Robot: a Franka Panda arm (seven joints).
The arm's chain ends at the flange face. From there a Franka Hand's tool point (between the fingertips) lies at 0.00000 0.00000 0.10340 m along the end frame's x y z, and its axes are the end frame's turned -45 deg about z.
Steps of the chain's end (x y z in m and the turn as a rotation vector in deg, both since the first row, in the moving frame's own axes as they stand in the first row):
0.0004, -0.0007, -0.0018, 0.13, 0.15, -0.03
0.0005, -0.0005, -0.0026, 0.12, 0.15, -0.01
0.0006, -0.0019, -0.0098, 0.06, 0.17, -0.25
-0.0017, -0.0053, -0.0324, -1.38, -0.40, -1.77
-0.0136, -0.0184, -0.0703, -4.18, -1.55, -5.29
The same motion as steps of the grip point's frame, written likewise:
0.0011, -0.0002, -0.0018, -0.01, 0.20, -0.03
0.0011, 0.0000, -0.0026, -0.02, 0.19, -0.01
0.0021, -0.0008, -0.0098, -0.08, 0.16, -0.25
0.0003, -0.0037, -0.0324, -0.69, -1.26, -1.77
-0.0037, -0.0189, -0.0706, -1.86, -4.05, -5.29

